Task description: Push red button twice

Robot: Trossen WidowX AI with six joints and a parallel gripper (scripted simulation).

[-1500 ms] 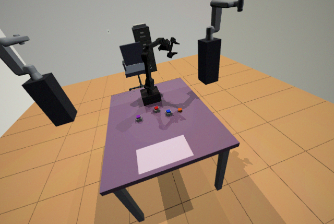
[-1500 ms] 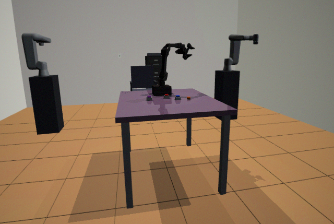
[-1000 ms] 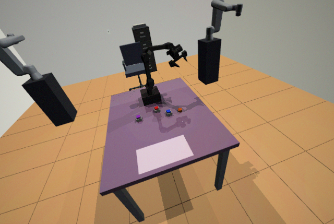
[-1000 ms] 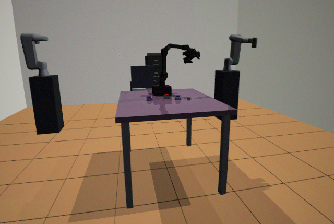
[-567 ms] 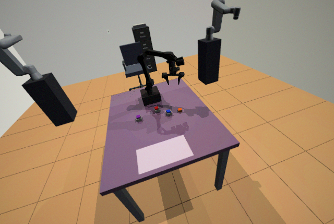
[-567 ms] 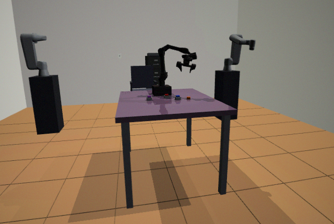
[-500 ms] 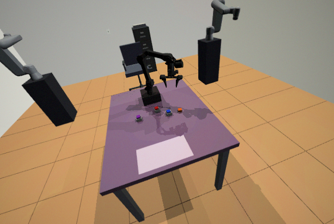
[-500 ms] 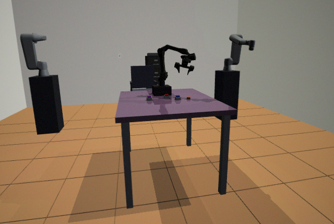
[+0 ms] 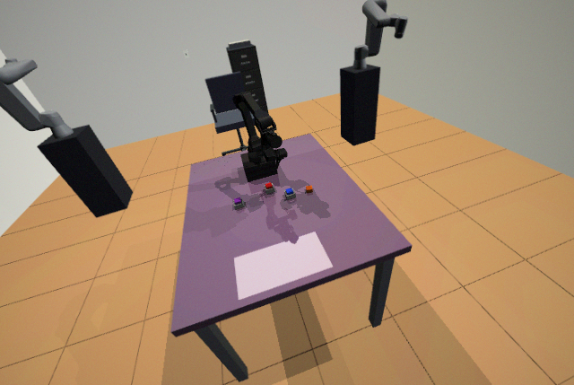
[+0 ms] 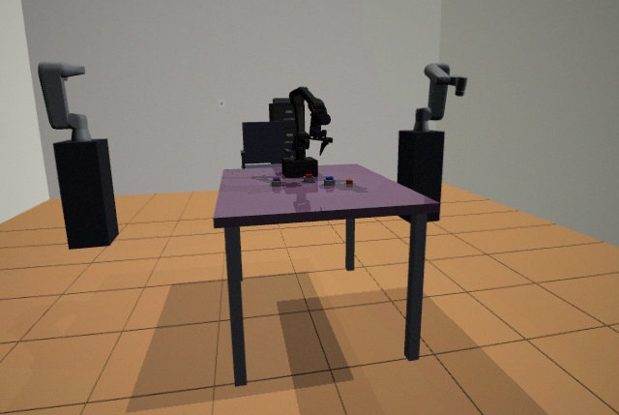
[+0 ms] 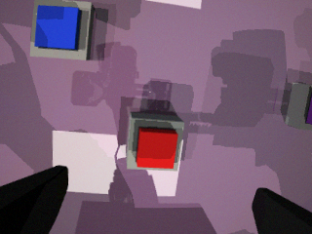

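The red button lies 2 cm behind my gripper tip, 2 cm to the right of it and 11 cm below it. Round my gripper tip: purple button 2 cm ahead, 19 cm to the right, 11 cm below; then small orange block 8 cm ahead, 18 cm to the left, 14 cm below; then blue button 8 cm ahead, 7 cm to the left, 11 cm below.
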